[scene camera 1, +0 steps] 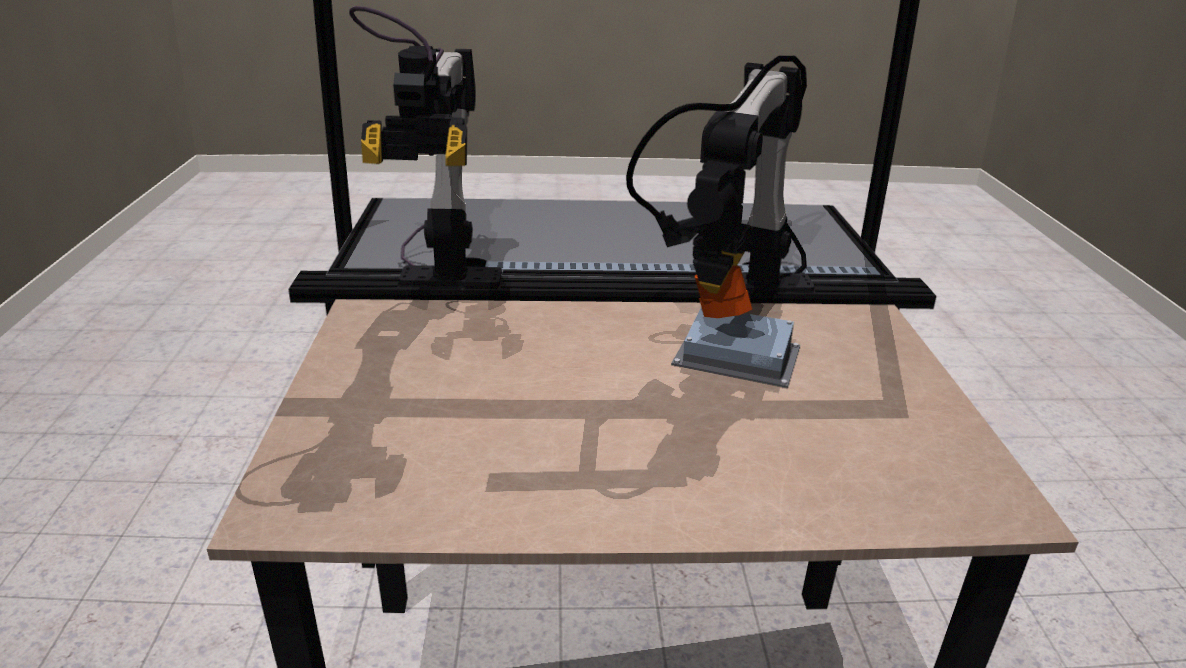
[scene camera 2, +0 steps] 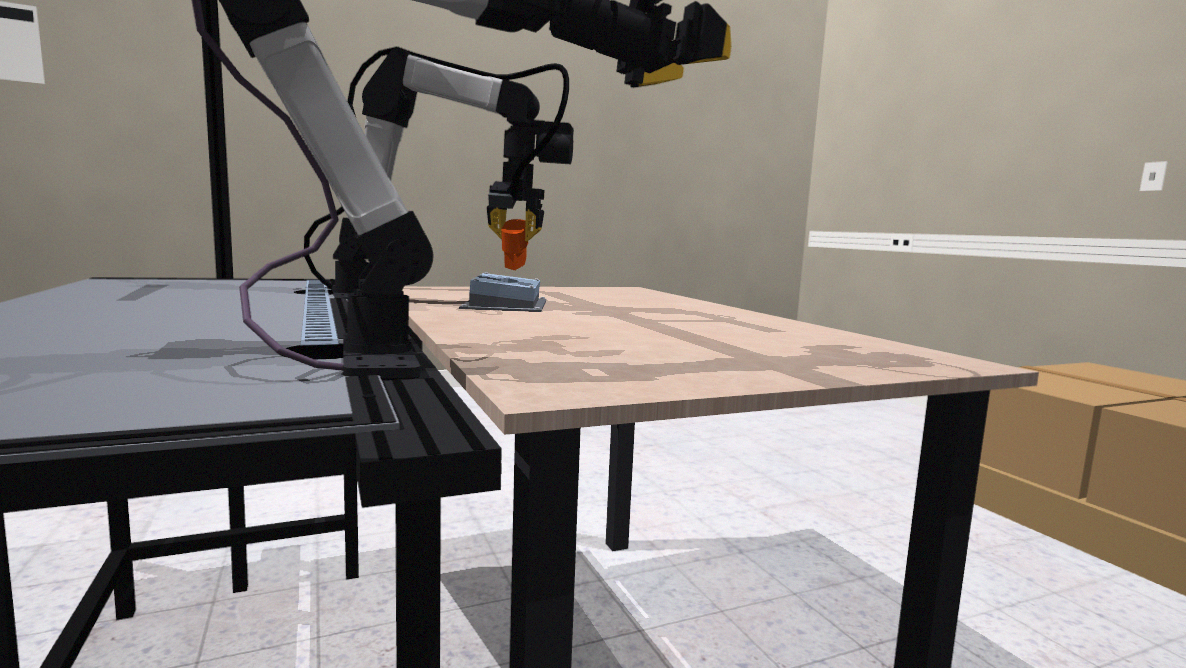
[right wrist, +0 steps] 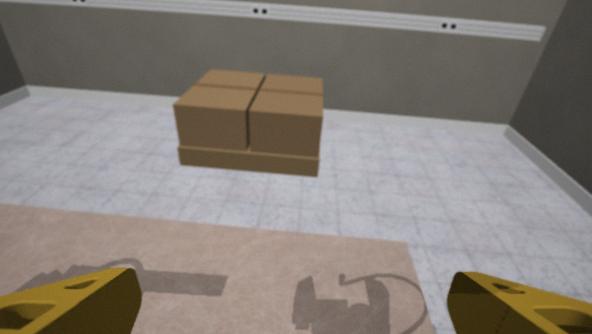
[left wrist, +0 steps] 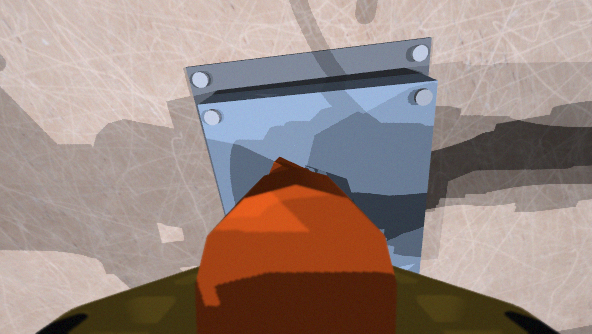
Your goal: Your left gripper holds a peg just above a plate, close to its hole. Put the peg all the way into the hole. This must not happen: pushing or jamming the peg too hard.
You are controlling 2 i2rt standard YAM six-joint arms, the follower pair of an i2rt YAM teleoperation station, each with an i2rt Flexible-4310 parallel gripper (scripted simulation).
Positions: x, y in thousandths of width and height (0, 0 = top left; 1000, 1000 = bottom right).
Scene:
my left gripper: scene camera 1 605, 430; scene camera 2 434, 360; left wrist 499, 831; not seen in the right wrist view (out of frame)
my right gripper: scene camera 1 348, 240; scene camera 2 594, 95; right wrist 499, 852; not seen in the left wrist view (out of frame)

